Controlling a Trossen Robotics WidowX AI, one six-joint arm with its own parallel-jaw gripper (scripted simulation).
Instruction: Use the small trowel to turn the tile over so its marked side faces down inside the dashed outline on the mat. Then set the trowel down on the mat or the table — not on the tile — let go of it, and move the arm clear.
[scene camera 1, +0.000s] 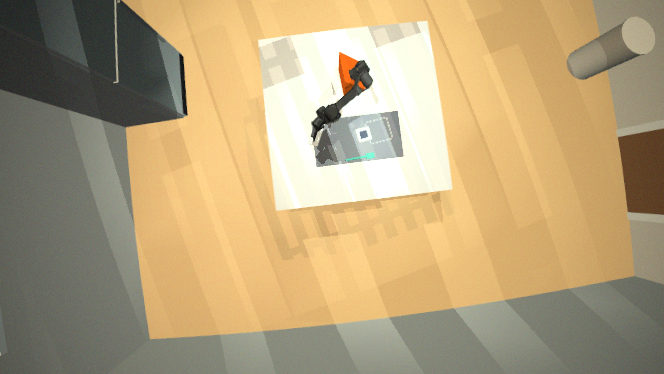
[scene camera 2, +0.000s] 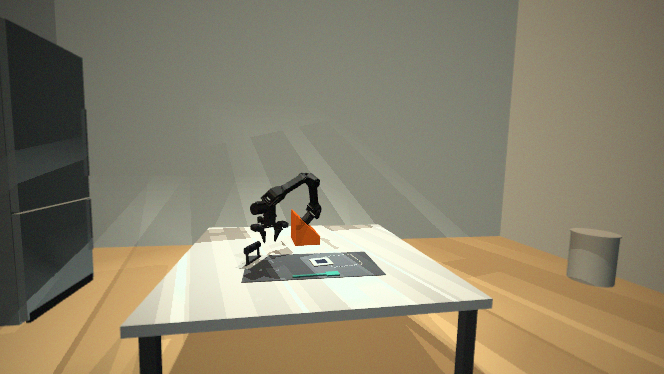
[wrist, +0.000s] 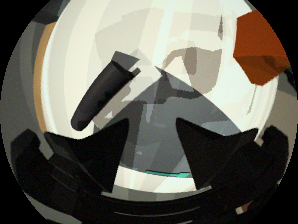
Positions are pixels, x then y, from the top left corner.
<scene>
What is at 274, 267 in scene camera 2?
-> A dark mat.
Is the gripper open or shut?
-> Open.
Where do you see the gripper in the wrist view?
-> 152, 121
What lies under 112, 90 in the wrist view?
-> A black stand.
</scene>
